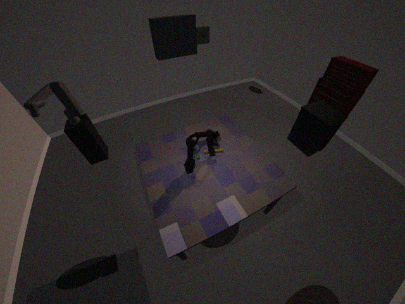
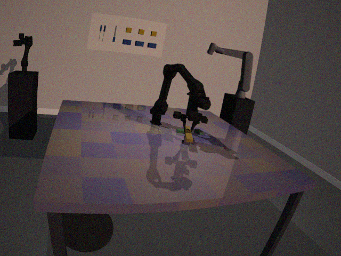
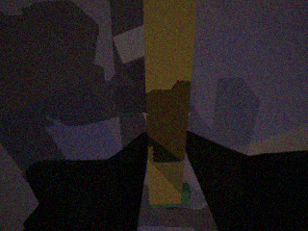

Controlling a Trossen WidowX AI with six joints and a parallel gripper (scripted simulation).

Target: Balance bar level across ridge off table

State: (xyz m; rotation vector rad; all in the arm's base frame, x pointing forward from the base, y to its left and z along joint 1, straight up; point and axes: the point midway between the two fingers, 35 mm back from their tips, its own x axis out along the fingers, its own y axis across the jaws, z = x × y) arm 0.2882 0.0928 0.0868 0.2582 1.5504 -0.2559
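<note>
Right now my gripper tip is 30 mm short of the bar and 10 mm to the left of it.
</note>
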